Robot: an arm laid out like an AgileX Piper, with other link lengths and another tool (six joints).
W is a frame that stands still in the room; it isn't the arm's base.
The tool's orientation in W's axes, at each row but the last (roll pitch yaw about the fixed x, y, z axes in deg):
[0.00, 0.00, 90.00]
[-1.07, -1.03, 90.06]
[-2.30, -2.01, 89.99]
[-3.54, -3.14, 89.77]
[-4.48, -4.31, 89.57]
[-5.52, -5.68, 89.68]
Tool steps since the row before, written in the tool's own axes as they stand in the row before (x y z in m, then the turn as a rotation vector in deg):
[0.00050, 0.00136, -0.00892, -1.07, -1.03, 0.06]
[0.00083, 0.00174, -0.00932, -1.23, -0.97, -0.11]
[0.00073, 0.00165, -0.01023, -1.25, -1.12, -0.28]
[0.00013, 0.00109, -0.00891, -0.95, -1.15, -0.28]
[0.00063, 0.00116, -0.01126, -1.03, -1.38, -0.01]
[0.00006, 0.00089, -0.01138, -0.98, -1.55, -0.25]
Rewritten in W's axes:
[-0.00136, 0.00050, -0.00892, 1.03, -1.07, 0.06]
[-0.00157, 0.00100, -0.00933, 0.97, -1.23, -0.11]
[-0.00124, 0.00109, -0.01026, 1.13, -1.24, -0.28]
[-0.00054, 0.00062, -0.00894, 1.16, -0.94, -0.26]
[-0.00027, 0.00148, -0.01124, 1.37, -1.04, 0.02]
[0.00022, 0.00119, -0.01135, 1.56, -0.97, -0.20]

